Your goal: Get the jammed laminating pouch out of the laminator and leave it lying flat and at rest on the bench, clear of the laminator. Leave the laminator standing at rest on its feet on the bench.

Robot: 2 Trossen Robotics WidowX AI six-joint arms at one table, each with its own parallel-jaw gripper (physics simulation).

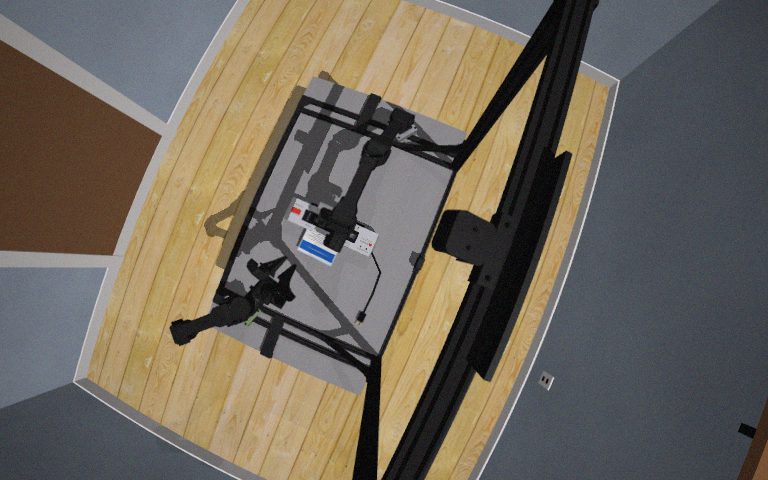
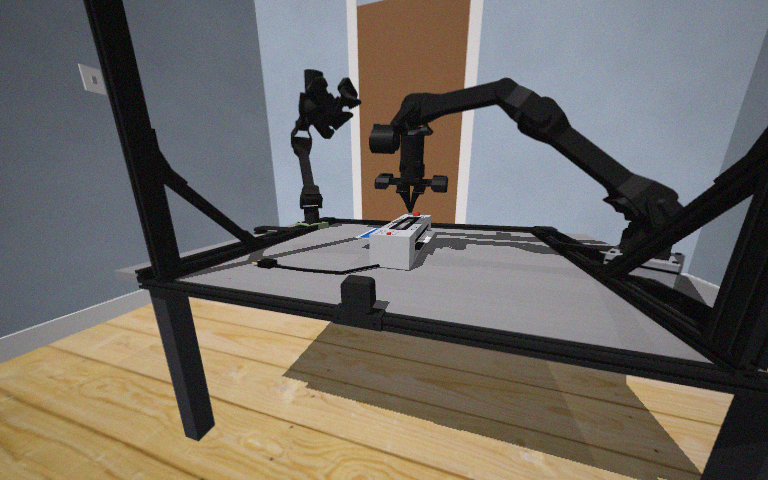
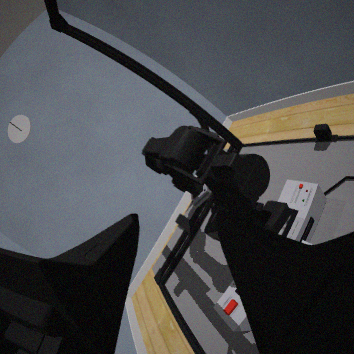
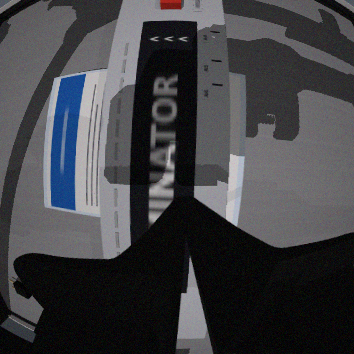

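Seen in the pictures: left gripper, fingertip midpoint: [image 1: 291, 260] [image 2: 356, 108] [image 3: 177, 219]; right gripper, fingertip midpoint: [image 2: 410, 212] [image 4: 183, 203]; left arm's base at its link origin: [image 2: 312, 222]; right arm's base at its link origin: [image 1: 401, 125] [image 2: 644, 253] [image 3: 197, 189].
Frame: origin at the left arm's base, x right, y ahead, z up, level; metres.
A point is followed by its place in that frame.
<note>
The white laminator [image 1: 364, 240] @[x 0.161, y 0.562, z 0.055 m] [image 2: 398, 243] @[x 0.192, y 0.595, z 0.038 m] [image 3: 303, 201] @[x 0.164, y 0.531, z 0.055 m] [image 4: 214, 105] @[x -0.022, y 0.530, z 0.055 m] stands on its feet in the middle of the grey bench [image 1: 411, 200] @[x 0.176, y 0.818, z -0.026 m] [image 2: 501, 290] @[x 0.161, y 0.807, z -0.025 m]. The laminating pouch [image 1: 317, 249] @[x 0.046, y 0.405, z 0.013 m] [image 2: 367, 233] @[x 0.079, y 0.398, z 0.015 m] [image 4: 67, 140] @[x 0.048, y 0.405, z 0.014 m], white with a blue band, sticks out of one side of it and lies on the bench. A narrow edge of it shows on the other side. My right gripper [image 2: 409, 207] @[x 0.045, y 0.532, z 0.088 m] [image 4: 183, 203] @[x 0.045, y 0.532, z 0.088 m] is shut and empty, pointing down just above the laminator's top. My left gripper [image 1: 273, 269] [image 2: 331, 86] [image 3: 177, 219] @[x 0.076, y 0.364, z 0.375 m] is half open and empty, raised high near the bench corner.
The laminator's black power cord [image 1: 375, 281] @[x 0.308, y 0.475, z -0.018 m] [image 2: 306, 270] @[x 0.329, y 0.439, z -0.021 m] trails over the bench to a plug [image 1: 360, 318] @[x 0.363, y 0.325, z -0.011 m] [image 2: 265, 263] @[x 0.373, y 0.341, z -0.014 m]. Black frame rails run round the bench, with a clamp block [image 1: 416, 259] @[x 0.361, y 0.656, z 0.008 m] [image 2: 358, 295] @[x 0.388, y 0.660, z 0.009 m] on one edge. A tall black gantry [image 1: 525, 190] @[x 0.339, y 0.716, z 1.015 m] crosses overhead.
</note>
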